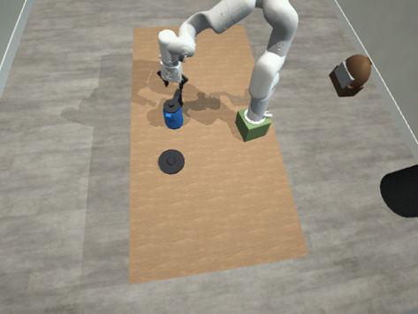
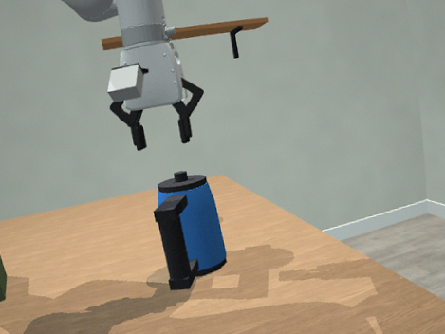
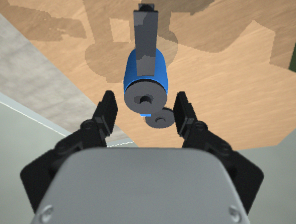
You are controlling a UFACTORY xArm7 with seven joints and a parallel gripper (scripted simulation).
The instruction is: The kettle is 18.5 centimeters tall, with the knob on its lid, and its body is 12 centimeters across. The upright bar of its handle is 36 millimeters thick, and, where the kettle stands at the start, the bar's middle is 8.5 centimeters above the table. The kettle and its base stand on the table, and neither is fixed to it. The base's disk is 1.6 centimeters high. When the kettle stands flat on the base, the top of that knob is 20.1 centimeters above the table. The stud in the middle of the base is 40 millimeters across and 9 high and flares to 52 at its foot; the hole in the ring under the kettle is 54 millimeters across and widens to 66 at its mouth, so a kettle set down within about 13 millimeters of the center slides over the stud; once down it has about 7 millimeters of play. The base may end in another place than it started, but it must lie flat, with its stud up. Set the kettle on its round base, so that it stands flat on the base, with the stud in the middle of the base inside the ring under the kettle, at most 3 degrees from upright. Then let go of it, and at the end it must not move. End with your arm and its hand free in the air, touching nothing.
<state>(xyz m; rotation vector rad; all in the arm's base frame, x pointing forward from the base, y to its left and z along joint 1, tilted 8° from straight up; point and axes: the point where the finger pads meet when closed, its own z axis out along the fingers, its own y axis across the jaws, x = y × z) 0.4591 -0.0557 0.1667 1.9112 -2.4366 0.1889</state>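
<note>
The blue kettle lies 170 mm below my hand, 30 mm to the left of it and 10 mm ahead of it. Round my hand: round black base: 340 mm to the left, 250 mm below, 10 mm ahead.
</note>
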